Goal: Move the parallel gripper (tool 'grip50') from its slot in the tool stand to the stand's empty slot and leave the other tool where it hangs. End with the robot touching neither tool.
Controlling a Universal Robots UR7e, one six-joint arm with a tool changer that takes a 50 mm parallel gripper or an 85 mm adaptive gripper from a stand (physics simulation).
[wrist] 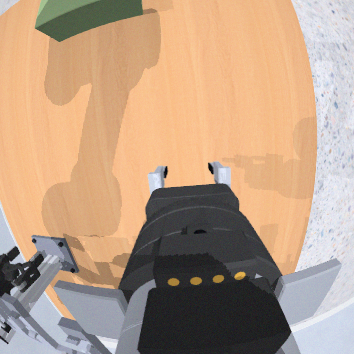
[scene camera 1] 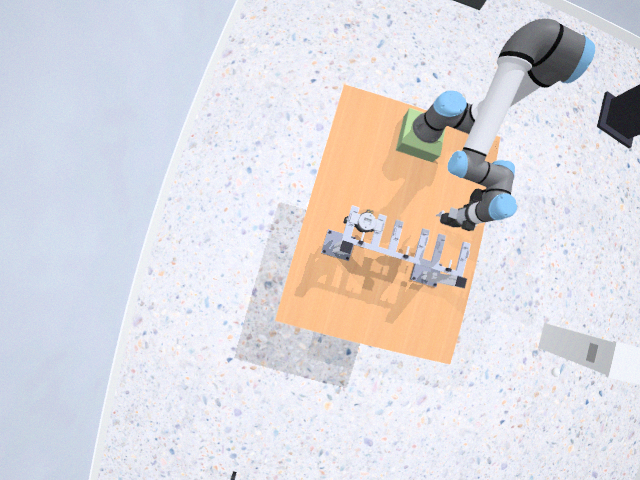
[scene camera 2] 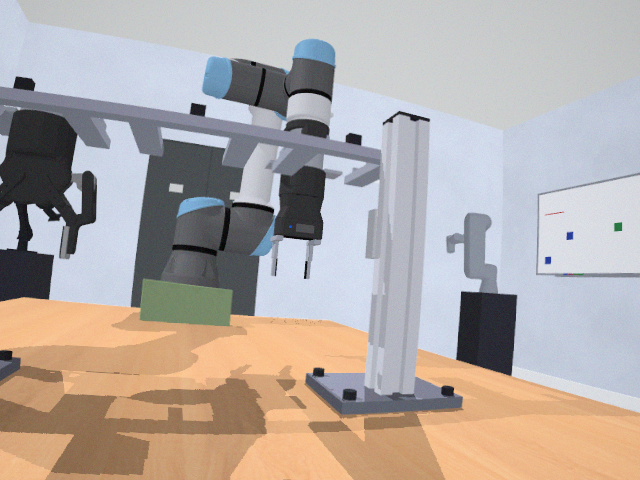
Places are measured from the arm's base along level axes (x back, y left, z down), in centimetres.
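Where they show: arm's base, origin of the base link: (scene camera 1: pixel 426 129) (scene camera 2: pixel 189 286).
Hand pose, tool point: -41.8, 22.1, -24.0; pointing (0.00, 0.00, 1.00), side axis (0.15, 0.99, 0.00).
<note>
Each offset is from my tool point to the top centre of the thing, as dx, dy, dz. "spot": to the spot under its first point. Level surfaces: height alone.
The parallel gripper (scene camera 2: pixel 290 276) (wrist: pixel 188 169) is mounted on the arm's wrist, pointing down, with its two fingers apart and nothing between them. It is out on the robot's side of the tool stand (scene camera 1: pixel 382 250) (scene camera 2: pixel 170 119), near the right-hand slot, clear of that slot's prongs in scene camera 1. Prongs (wrist: pixel 97 300) (wrist: pixel 312 295) show at both sides behind it in the wrist view. The middle and right-hand slots hold no tool. The other tool, the black adaptive gripper (scene camera 1: pixel 367 221) (scene camera 2: pixel 41 149), hangs in the slot at the left end.
The stand's right post @[spot: -24.8, +9.0, +16.6] (scene camera 2: pixel 405 258) rises from a bolted base plate @[spot: -22.1, +2.5, +30.9] (scene camera 2: pixel 330 384). The green block (scene camera 1: pixel 418 150) (scene camera 2: pixel 186 303) (wrist: pixel 95 21) under the arm's base stands at the back of the wooden table @[dz +32.1] (scene camera 1: pixel 333 155). A dark pedestal (scene camera 2: pixel 485 330) stands beyond the table.
</note>
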